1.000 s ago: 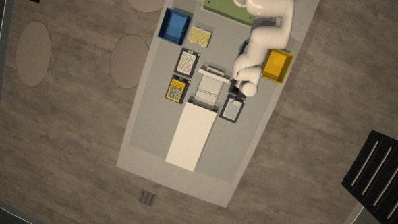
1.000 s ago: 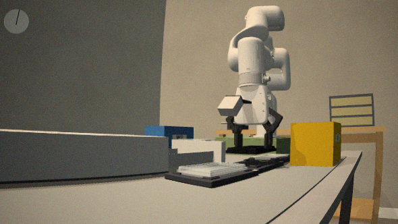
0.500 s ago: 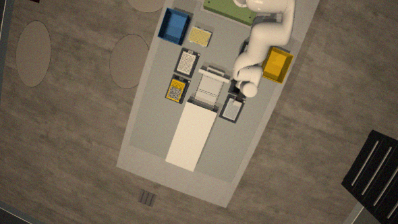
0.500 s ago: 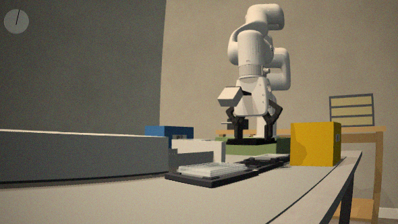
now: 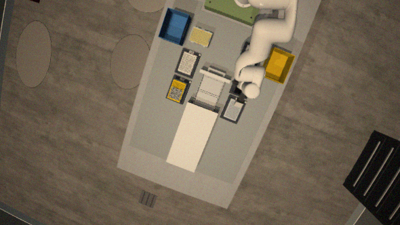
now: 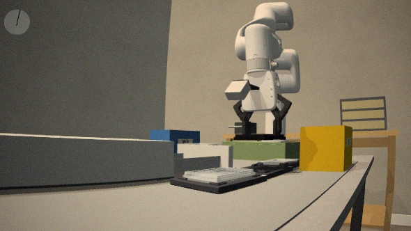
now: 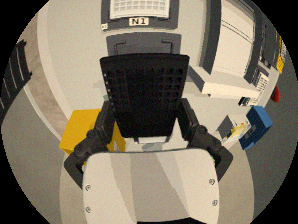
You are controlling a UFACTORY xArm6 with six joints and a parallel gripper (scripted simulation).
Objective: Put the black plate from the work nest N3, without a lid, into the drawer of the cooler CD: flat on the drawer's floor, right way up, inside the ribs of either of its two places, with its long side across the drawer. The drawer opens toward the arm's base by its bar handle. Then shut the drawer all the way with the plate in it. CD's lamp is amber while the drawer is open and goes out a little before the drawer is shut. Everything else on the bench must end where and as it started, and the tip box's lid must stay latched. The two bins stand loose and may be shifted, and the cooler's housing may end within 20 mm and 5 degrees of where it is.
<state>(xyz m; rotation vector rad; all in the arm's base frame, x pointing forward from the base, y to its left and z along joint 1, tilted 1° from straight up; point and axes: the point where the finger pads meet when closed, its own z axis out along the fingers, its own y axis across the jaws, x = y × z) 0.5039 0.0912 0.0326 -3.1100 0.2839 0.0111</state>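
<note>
My hand is 8 cm short of the drawer, 20 cm to the left of it and 8 cm above it. Also, from my hand: yellow bin: 15 cm behind, 17 cm to the left, 7 cm below; then yellow tip box: 10 cm ahead, 40 cm to the right, 5 cm below; then black plate: 1 cm below.
</note>
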